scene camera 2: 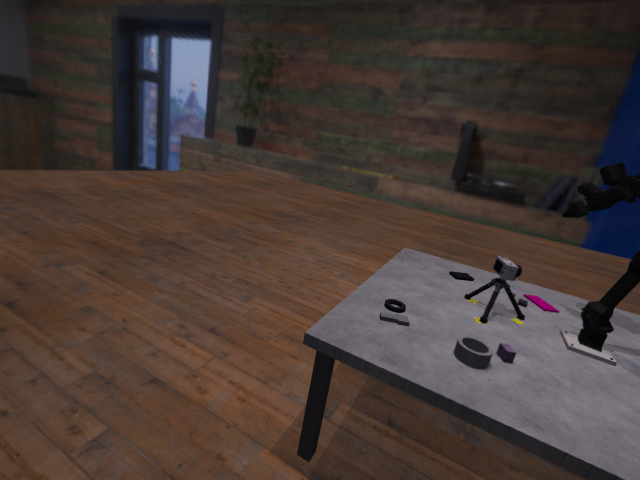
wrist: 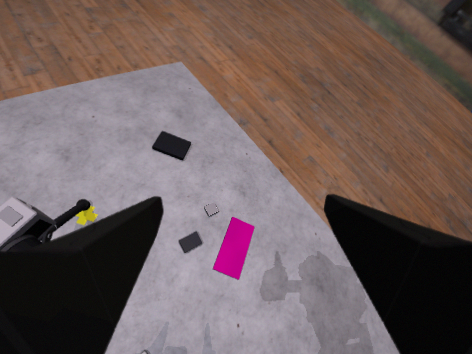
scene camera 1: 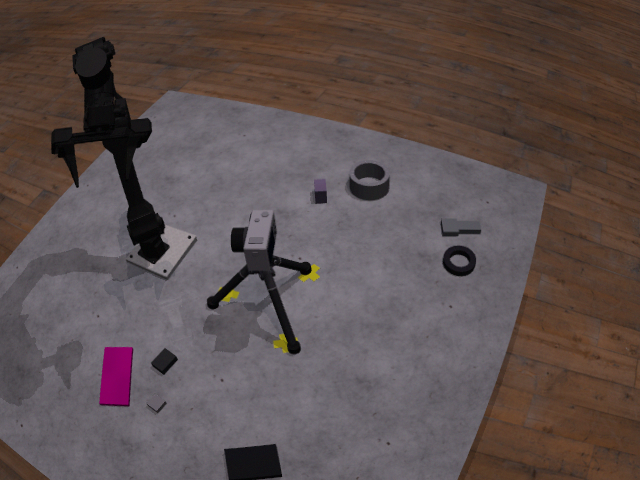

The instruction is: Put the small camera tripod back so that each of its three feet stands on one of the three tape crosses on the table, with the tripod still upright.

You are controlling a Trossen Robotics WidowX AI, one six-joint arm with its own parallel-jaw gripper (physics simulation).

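Places are measured from the arm's base along level axes (x right, y back, z down), in metres.
Pixels of known places: gripper, fingertip midpoint: (scene camera 2: 570,213) (wrist: 244,203) (scene camera 1: 102,184); arm's base, link origin: (scene camera 2: 589,344) (scene camera 1: 153,250).
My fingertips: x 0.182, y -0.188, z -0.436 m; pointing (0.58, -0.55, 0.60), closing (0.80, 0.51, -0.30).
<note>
Ahead of a thing's pixels: the offset from my fingertips to its middle. "*": to the spot under its first point.
The tripod (scene camera 1: 280,310) (scene camera 2: 492,303) (wrist: 66,216) stands upright on the table with a small camera (scene camera 1: 261,232) (scene camera 2: 508,269) (wrist: 14,218) on top. In scene camera 1, its left foot @[* dz +0.430, dx -0.140, dy -0.043 m] (scene camera 1: 212,302) is beside the left yellow cross @[* dz +0.396, dx -0.160, dy -0.079 m] (scene camera 1: 229,295), on its outer side. The right foot @[* dz +0.426, dx -0.323, dy -0.161 m] (scene camera 1: 305,267) overlaps the upper left part of the right cross @[dz +0.449, dx -0.330, dy -0.164 m] (scene camera 1: 311,274). The front foot @[* dz +0.434, dx -0.141, dy -0.254 m] (scene camera 1: 294,347) is at the right edge of the front cross @[dz +0.449, dx -0.149, dy -0.226 m] (scene camera 1: 280,342). My gripper (scene camera 1: 102,181) (wrist: 244,203) is open and empty, high up and left of the tripod.
A magenta plate @[dz +0.445, dx +0.141, dy +0.028 m] (scene camera 1: 116,376) (scene camera 2: 540,303) (wrist: 234,247), a black block @[dz +0.442, dx +0.041, dy -0.043 m] (scene camera 1: 164,361) (wrist: 190,242) and a black slab @[dz +0.442, dx +0.128, dy -0.336 m] (scene camera 1: 253,461) (wrist: 172,145) lie in front. A purple block @[dz +0.429, dx -0.548, dy -0.055 m] (scene camera 1: 320,191) and a grey ring @[dz +0.425, dx -0.641, dy -0.140 m] (scene camera 1: 369,190) are behind. A black ring @[dz +0.442, dx -0.526, dy -0.444 m] (scene camera 1: 459,271) and grey piece @[dz +0.442, dx -0.627, dy -0.405 m] (scene camera 1: 457,226) lie right.
</note>
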